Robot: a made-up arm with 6 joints. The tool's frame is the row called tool.
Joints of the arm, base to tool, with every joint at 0 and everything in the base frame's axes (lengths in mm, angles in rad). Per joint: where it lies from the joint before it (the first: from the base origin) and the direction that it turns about. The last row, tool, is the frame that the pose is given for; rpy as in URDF.
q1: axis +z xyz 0 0 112
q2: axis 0.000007 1 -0.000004 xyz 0 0 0
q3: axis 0.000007 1 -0.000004 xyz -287 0 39
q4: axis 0.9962 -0.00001 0.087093 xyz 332 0 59
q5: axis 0.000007 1 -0.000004 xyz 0 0 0
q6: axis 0.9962 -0.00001 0.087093 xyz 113 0 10
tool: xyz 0 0 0 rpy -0.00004 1.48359 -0.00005
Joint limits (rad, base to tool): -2.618..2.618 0..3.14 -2.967..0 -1.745..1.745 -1.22..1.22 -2.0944..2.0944
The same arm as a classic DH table. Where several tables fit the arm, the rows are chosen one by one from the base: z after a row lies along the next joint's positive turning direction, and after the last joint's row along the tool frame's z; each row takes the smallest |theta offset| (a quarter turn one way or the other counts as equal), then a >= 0, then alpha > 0; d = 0 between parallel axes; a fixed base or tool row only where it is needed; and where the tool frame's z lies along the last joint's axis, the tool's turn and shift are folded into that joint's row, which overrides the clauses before.
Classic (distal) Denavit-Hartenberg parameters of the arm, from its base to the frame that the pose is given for. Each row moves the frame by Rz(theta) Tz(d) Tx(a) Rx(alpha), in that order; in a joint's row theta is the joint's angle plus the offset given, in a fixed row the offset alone. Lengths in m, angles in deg.
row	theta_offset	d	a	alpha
q1	0.00	0.1120	0.0000	-90.00
q2	7.74	0.0000	-0.2896	0.00
q3	77.26	0.0000	-0.0299	90.00
q4	0.00	0.3359	0.0000	-90.00
q5	0.00	0.0000	-0.0001	90.00
q6	0.00	0.1134	0.0000	0.00
Joint limits (deg, base to tool): -150.00..150.00 0.00..179.91 -170.00..0.00 -99.98..99.98 -69.90..69.90 -120.00..120.00

